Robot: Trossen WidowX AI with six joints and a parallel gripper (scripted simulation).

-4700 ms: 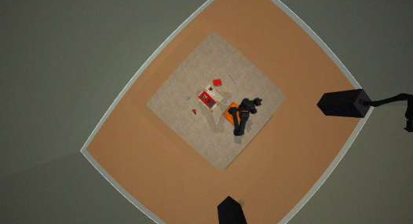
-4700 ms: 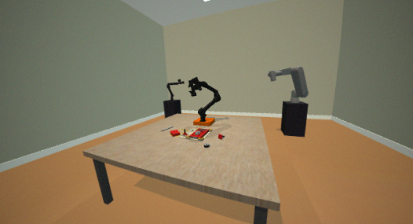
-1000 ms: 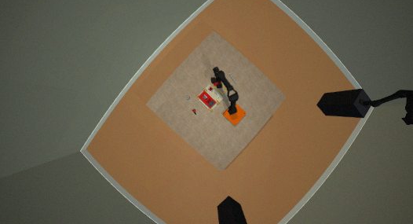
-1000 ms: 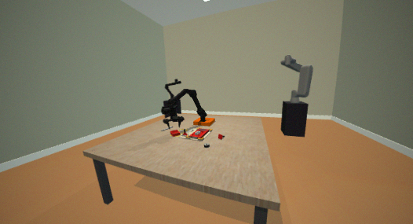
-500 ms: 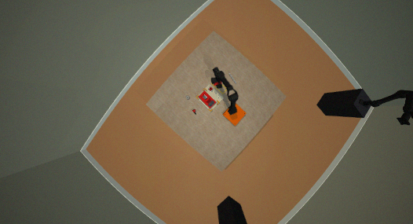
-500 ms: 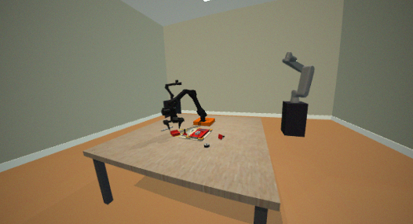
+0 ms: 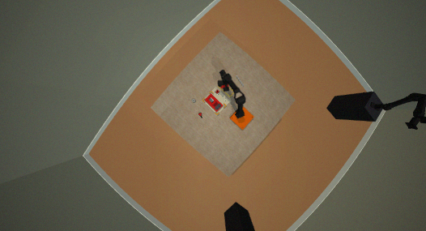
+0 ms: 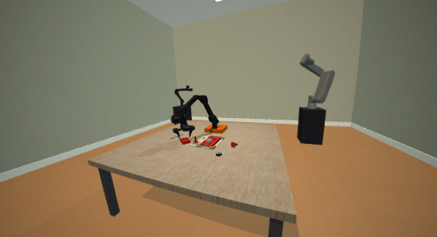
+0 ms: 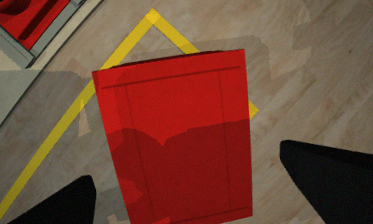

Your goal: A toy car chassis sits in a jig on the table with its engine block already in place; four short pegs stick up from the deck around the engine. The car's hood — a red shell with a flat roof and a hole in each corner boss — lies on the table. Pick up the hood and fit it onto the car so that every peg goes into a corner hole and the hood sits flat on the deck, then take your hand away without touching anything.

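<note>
The red hood is 20 mm below my gripper tip. The rest, counted from my gripper tip: dark wheel 370 mm to the left, 140 mm ahead, 30 mm below; thin grey tool 170 mm to the right, 100 mm behind, 30 mm below.
</note>
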